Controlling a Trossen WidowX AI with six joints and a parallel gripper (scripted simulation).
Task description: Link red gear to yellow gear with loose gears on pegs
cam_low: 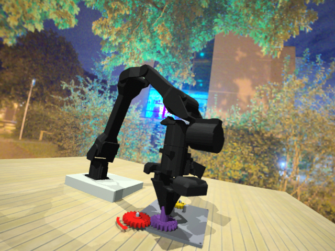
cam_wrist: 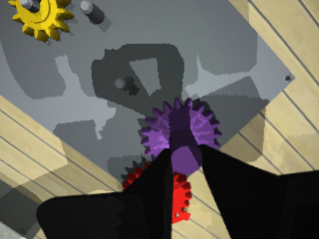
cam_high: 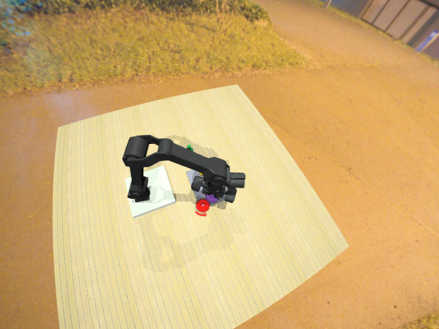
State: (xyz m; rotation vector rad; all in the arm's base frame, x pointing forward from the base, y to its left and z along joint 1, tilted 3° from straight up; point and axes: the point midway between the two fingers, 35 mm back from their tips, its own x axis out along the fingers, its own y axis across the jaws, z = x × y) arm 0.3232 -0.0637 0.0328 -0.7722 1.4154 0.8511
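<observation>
The purple gear is 1 cm below my gripper tip. Round my gripper tip: yellow gear (2 cm behind, 14 cm to the left, 2 cm below); then red arrow (7 cm behind, 7 cm to the right, 3 cm below); then red gear (5 cm behind, 3 cm to the right, 2 cm below).
</observation>
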